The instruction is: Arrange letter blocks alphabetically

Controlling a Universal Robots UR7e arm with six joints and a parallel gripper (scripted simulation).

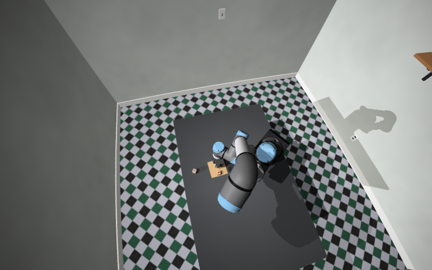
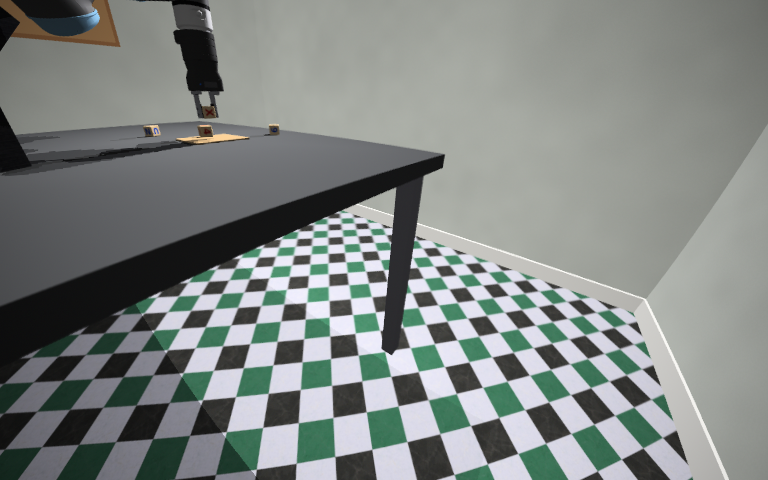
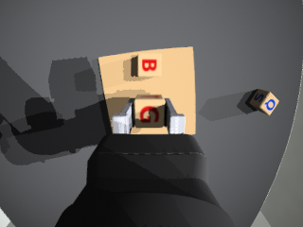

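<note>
The mat lies 7 cm below my hand. The rest, counted from my hand: G block: right at my hand.
</note>
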